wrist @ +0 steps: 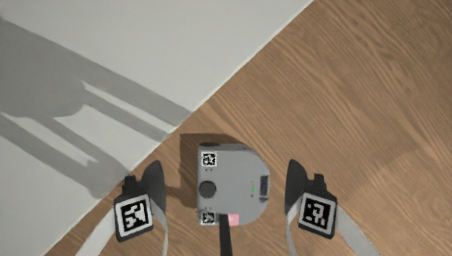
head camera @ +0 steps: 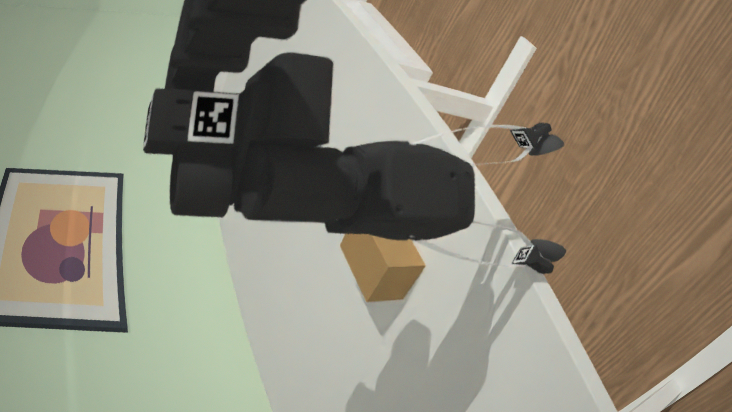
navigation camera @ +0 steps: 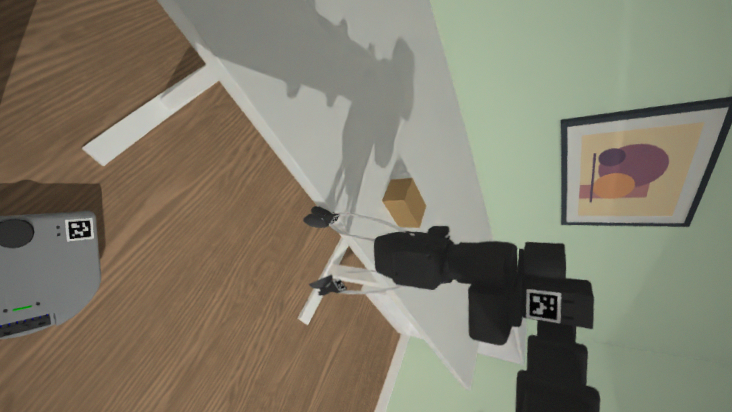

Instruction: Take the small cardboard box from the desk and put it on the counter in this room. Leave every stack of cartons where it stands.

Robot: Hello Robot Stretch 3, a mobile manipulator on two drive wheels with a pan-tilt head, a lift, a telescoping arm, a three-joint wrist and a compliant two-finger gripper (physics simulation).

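Where they show: gripper, between the fingertips: [head camera: 558, 198] [navigation camera: 310, 250]; robot's base, origin of its link: [navigation camera: 14, 231].
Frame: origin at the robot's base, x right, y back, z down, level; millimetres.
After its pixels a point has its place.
Note:
The small cardboard box [head camera: 381, 266] @[x 498, y -45, z -1000 mm] [navigation camera: 404, 203] @[x 492, y -38, z -997 mm] sits on the white desk [head camera: 307, 337] @[x 794, y -199, z -950 mm] [navigation camera: 445, 153] @[x 881, y -180, z -950 mm] [wrist: 175, 40]. In the head view the wrist hides part of its upper end. The box does not show in the wrist view. My gripper [head camera: 554, 197] @[x 321, y 28, z -912 mm] [navigation camera: 317, 251] @[x 321, y 28, z -912 mm] [wrist: 224, 178] @[x 321, y 28, z -912 mm] is open, with nothing between its fingers. Its fingertips reach past the desk's front edge, over the floor, while the gripper body hangs above the desk beside the box. The fingers are apart from the box. The counter and the carton stacks do not show.
My grey base [navigation camera: 46, 271] @[x 53, y 106, z -160 mm] [wrist: 235, 175] stands on the wood floor [head camera: 640, 153] @[x 622, y 220, z -1 mm] [navigation camera: 215, 214] @[x 605, y -3, z 0 mm] [wrist: 360, 100] in front of the desk. White desk legs [head camera: 512, 71] [navigation camera: 133, 127] stick out over the floor. A framed picture [head camera: 61, 245] @[x 1342, y -100, z -1469 mm] [navigation camera: 640, 168] @[x 1330, y -113, z -1520 mm] hangs on the green wall behind the desk.

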